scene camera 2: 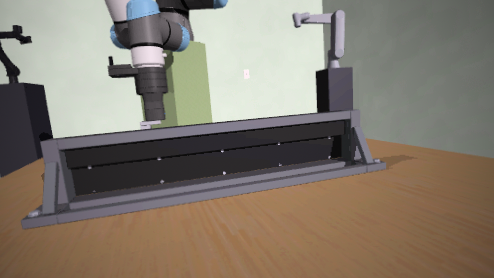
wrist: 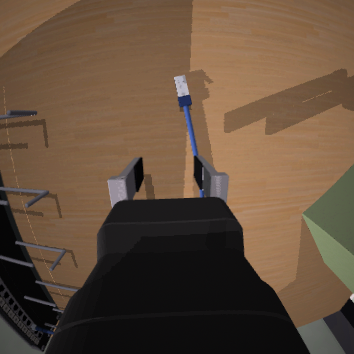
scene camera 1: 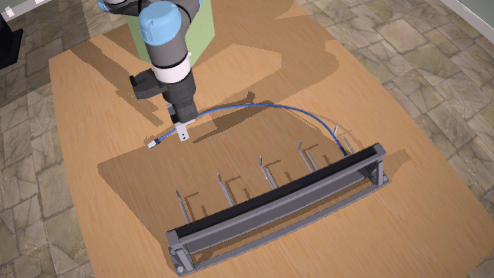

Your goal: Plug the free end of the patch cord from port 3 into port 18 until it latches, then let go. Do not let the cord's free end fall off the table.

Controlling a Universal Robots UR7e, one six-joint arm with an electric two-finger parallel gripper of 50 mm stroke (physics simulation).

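Frame: origin at the arm's base, x ahead, y left, z up, level; metres.
Seen in the pictures: gripper, fingertip midpoint: (wrist: 168,166) (scene camera 1: 180,130).
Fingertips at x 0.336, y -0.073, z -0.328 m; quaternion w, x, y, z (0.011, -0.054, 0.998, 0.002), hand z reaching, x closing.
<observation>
A point is followed by its place in that frame.
The cord's free plug (scene camera 1: 153,143) @[x 0.330, y -0.151, z -0.353 m] (wrist: 182,90) @[x 0.328, y -0.150, z -0.350 m], clear with a dark blue boot, lies on the table. Its blue cord (scene camera 1: 270,105) @[x 0.342, y 0.162, z -0.337 m] (wrist: 190,128) @[x 0.315, y -0.111, z -0.355 m] curves over the table to the far right end of the patch panel (scene camera 1: 280,192) @[x 0.599, y 0.075, z -0.262 m] (scene camera 2: 210,128) @[x 0.621, y 0.065, z -0.266 m]. My gripper (wrist: 168,166) @[x 0.337, y -0.073, z -0.328 m] is open with nothing between its pads. It is above the table behind the panel, near the free end. In the wrist view the plug is ahead of the fingers, and the cord passes at the right finger. Ports 3 and 18 cannot be made out; the panel's port side faces away from both scene cameras.
Several thin metal cable hooks (scene camera 1: 225,190) @[x 0.537, y -0.021, z -0.305 m] (wrist: 25,191) @[x 0.528, y -0.020, z -0.343 m] stick out from the panel's port side towards the arm. A green pedestal (scene camera 1: 200,40) @[x 0.054, y 0.058, z -0.310 m] (scene camera 2: 190,85) @[x 0.066, y 0.047, z -0.167 m] (wrist: 335,220) @[x 0.106, y -0.023, z -0.310 m] stands behind the arm. The table's left edge (scene camera 1: 62,117) @[x 0.123, y -0.417, z -0.361 m] is beyond the plug.
</observation>
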